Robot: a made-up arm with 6 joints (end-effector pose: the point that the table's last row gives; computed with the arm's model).
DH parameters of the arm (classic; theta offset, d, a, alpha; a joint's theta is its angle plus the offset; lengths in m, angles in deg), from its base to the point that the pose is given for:
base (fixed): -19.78 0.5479 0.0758 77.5
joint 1: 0 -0.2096 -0.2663 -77.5
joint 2: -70.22 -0.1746 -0.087 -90
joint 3: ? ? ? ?
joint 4: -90 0.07 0.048 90
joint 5: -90 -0.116 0.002 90
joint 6: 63.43 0 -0.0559 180
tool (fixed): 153.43 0.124 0 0
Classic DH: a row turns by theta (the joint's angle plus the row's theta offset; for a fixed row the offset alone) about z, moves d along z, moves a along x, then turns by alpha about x.
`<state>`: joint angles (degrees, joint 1 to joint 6).
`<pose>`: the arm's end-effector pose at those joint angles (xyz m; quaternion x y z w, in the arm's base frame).
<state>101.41 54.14 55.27 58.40 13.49 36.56</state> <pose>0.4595 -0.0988 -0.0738 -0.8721 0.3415 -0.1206 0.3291</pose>
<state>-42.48 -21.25 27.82 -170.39 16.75 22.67</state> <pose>-0.1291 0.4610 0.8545 -0.0679 -0.2967 -0.6230 0.7206</pose>
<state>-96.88 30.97 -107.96 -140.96 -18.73 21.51</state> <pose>0.0542 0.4576 1.0554 0.0562 0.0881 0.4109 0.9057</pose>
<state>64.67 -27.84 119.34 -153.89 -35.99 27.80</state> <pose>0.1577 0.0532 -0.0132 -0.9412 0.3063 -0.1423 0.0053</pose>
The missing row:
joint 3: 90 -0.121 0.033 -90
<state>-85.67 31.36 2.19 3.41 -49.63 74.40</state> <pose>-0.1725 0.4284 0.7713 0.3694 -0.9250 0.0714 0.0530</pose>
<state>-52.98 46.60 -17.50 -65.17 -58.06 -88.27</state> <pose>-0.0775 0.3863 0.7004 0.7366 0.0747 0.5175 0.4290</pose>
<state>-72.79 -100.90 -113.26 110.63 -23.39 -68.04</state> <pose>0.0550 0.5932 0.7801 0.2437 0.1635 0.8498 0.4378</pose>
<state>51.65 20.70 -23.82 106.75 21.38 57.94</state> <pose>0.0046 0.0006 -0.1566 -0.5906 0.7227 -0.3407 0.1135</pose>
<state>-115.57 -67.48 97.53 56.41 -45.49 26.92</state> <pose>0.2744 0.5606 0.5875 -0.6994 -0.5048 0.1841 0.4712</pose>
